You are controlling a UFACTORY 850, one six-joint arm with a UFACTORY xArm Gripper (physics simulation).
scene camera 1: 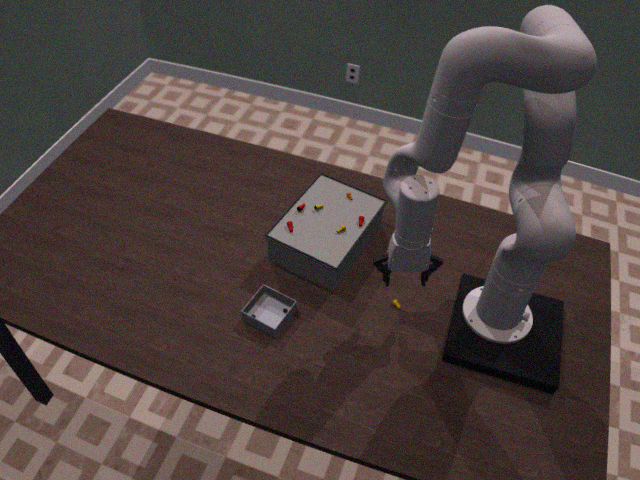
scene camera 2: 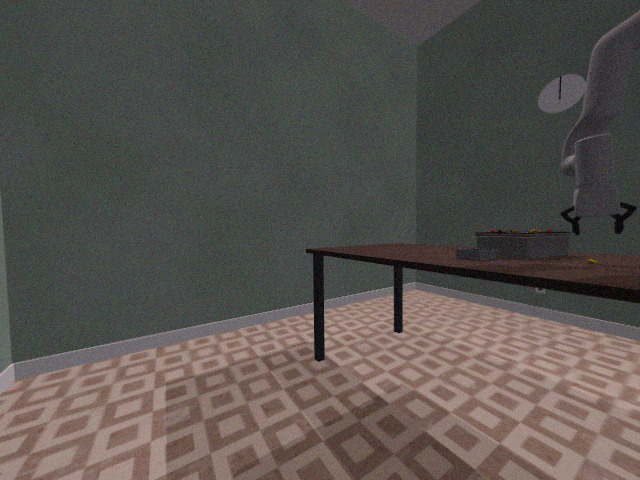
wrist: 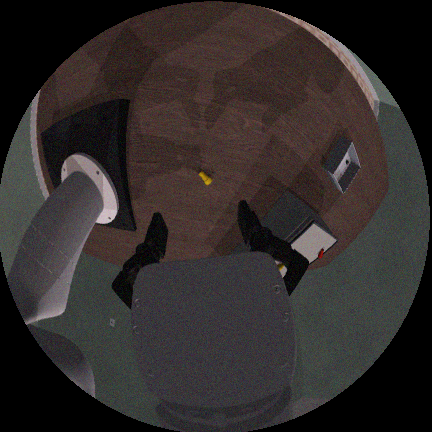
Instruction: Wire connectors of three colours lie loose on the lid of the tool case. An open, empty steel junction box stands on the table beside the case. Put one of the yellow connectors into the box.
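My gripper (scene camera 1: pixel 405 284) (scene camera 2: pixel 597 231) (wrist: pixel 200 215) is wide open and empty, above the table between the case and the robot base. A yellow connector (scene camera 1: pixel 396 303) (scene camera 2: pixel 592 261) (wrist: pixel 205 178) lies on its side on the table, below the gripper and apart from the fingers. Two more yellow connectors, one (scene camera 1: pixel 318 207) near the lid's middle and one (scene camera 1: pixel 341 229) nearer the front, lie on the lid of the tool case (scene camera 1: pixel 305 268) (scene camera 2: pixel 547 246) (wrist: pixel 290 212). The open steel junction box (scene camera 1: pixel 269 311) (scene camera 2: pixel 476 254) (wrist: pixel 344 165) stands on the table in front of the case; no connector shows inside it.
Red connectors (scene camera 1: pixel 290 226) (wrist: pixel 321 253) and an orange connector (scene camera 1: pixel 349 196) also lie on the lid. The black base plate (scene camera 1: pixel 537 356) (wrist: pixel 117 130) with the arm's foot stands right of the gripper in scene camera 1. The case rises well above the dark wooden table (scene camera 1: pixel 155 217).
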